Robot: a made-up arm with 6 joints. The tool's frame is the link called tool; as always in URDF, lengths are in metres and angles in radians. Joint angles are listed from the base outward. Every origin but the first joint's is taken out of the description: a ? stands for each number. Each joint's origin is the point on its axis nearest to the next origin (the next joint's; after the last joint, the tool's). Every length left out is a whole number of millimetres.
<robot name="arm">
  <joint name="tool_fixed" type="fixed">
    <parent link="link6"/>
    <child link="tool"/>
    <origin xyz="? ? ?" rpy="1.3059 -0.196 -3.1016"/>
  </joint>
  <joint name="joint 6" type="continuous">
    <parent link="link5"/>
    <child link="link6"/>
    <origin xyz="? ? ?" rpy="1.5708 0 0"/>
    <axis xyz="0 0 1"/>
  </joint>
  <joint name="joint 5" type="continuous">
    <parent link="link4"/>
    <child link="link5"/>
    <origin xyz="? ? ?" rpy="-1.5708 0 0"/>
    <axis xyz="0 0 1"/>
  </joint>
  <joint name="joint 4" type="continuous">
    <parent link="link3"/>
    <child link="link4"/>
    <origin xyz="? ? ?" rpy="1.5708 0 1.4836"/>
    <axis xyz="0 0 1"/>
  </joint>
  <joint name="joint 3" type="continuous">
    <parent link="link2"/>
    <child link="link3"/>
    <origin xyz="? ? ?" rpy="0 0 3.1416"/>
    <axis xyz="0 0 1"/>
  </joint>
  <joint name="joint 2" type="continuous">
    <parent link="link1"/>
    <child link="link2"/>
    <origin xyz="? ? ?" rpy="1.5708 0 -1.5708"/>
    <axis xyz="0 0 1"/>
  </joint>
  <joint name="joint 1" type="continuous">
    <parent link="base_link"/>
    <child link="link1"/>
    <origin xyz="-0.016 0.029 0.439" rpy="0 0 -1.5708"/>
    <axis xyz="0 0 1"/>
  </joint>
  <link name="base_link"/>
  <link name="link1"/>
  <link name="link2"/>
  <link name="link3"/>
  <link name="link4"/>
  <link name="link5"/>
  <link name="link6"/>
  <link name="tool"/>
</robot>
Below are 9 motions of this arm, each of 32 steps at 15 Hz.
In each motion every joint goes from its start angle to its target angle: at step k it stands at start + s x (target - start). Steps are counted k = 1, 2, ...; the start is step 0. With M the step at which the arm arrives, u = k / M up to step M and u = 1 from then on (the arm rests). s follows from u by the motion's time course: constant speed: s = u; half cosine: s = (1 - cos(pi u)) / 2; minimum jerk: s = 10 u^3 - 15 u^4 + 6 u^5.
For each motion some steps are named. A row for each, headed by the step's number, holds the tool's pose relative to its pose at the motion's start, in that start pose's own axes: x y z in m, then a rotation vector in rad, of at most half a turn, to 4 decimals.
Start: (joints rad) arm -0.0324 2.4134 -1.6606 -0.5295 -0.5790 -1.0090
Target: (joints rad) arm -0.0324 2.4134 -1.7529 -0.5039 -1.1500 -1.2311
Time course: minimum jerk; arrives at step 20
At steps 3, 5, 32:
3: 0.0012 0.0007 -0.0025 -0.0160 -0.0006 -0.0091
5: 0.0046 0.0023 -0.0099 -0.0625 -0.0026 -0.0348
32: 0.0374 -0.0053 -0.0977 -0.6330 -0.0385 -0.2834

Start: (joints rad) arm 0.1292 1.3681 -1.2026 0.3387 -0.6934 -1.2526
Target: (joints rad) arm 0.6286 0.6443 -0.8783 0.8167 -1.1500 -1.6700
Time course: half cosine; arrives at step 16
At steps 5, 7, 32:
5: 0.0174 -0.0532 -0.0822 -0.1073 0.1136 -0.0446
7: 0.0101 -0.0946 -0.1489 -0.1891 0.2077 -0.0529
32: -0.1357 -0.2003 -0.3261 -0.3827 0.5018 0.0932

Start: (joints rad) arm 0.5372 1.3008 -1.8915 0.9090 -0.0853 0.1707
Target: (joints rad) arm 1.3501 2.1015 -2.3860 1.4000 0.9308 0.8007
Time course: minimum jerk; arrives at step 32
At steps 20, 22, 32:
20: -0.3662 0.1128 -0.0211 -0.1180 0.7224 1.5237
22: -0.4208 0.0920 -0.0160 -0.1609 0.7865 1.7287
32: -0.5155 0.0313 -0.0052 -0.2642 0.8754 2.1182

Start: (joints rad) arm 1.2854 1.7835 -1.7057 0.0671 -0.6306 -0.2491
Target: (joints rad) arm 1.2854 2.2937 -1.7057 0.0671 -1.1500 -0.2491
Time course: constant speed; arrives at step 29
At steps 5, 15, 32:
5: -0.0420 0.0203 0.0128 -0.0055 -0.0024 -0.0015
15: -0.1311 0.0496 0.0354 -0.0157 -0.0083 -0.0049
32: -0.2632 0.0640 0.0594 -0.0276 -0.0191 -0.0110

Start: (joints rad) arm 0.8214 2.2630 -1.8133 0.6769 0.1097 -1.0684
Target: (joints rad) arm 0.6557 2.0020 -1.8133 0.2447 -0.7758 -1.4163
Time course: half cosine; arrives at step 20
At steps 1, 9, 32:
1: 0.0006 -0.0005 -0.0017 -0.0070 -0.0021 -0.0045
9: 0.0424 -0.0529 -0.1129 -0.4914 -0.1425 -0.2907
32: 0.0843 -0.1904 -0.2298 -1.1977 -0.3254 -0.6402

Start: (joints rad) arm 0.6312 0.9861 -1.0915 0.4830 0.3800 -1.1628
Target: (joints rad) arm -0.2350 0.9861 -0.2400 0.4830 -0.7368 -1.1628
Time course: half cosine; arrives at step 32
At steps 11, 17, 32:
11: -0.0442 0.0325 -0.0185 -0.2958 0.0599 0.2092
17: -0.0984 0.0396 -0.0391 -0.6194 0.0803 0.4342
32: -0.1676 0.0009 -0.0515 -1.1072 0.0128 0.7955

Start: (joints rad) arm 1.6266 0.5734 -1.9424 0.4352 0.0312 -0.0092
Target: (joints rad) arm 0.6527 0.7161 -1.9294 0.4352 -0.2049 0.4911
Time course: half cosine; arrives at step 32
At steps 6, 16, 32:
6: -0.0189 0.0051 0.0204 -0.0229 -0.0306 -0.0218
16: -0.1242 0.0429 0.0918 -0.1168 -0.1845 -0.1430
32: -0.2541 0.1080 0.1105 -0.1822 -0.3827 -0.3042

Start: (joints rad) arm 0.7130 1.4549 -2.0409 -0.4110 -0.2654 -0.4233
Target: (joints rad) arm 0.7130 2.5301 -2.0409 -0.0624 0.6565 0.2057
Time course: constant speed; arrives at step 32
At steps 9, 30, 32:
9: -0.1697 0.0218 0.1697 0.2985 0.0936 0.5357
30: -0.5230 -0.2323 0.4552 0.6240 0.0716 1.9295
32: -0.5464 -0.2717 0.4690 0.6221 0.0424 2.0666

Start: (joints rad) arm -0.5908 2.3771 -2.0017 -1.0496 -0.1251 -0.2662
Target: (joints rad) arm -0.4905 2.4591 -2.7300 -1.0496 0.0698 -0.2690
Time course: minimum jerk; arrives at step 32
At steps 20, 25, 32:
20: 0.0631 0.0228 -0.0867 -0.3913 0.0677 -0.0543
25: 0.0791 0.0187 -0.1115 -0.4971 0.1016 -0.0671
32: 0.0846 0.0161 -0.1204 -0.5351 0.1156 -0.0716

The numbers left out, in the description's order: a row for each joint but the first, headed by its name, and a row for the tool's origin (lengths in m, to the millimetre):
tool: 0.005 0.022 0
joint 6: -0.02 -0.151 0
joint 5: 0.008 0.029 0
joint 4: 0.138 -0.025 0
joint 3: 0.475 0.068 0
joint 2: -0.026 0.027 0

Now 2 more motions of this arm.
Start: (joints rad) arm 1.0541 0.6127 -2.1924 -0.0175 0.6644 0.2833
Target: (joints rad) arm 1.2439 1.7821 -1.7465 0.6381 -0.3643 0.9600
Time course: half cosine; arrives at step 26
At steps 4, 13, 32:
4: -0.0107 0.0411 0.0058 0.0301 0.0603 0.0590
13: -0.1804 0.3245 0.0188 0.0671 0.6263 0.4869
32: -0.5271 0.4930 -0.0357 -0.3462 1.2414 0.7200

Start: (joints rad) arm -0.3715 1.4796 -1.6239 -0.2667 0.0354 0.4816
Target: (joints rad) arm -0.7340 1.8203 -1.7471 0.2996 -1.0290 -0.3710
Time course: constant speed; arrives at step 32
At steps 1, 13, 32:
1: 0.0033 0.0049 -0.0007 0.0018 -0.0049 -0.0273
13: 0.0427 0.0592 -0.0328 -0.0768 -0.0554 -0.3860
32: 0.0833 0.1097 -0.1591 -0.5944 -0.1452 -0.9463

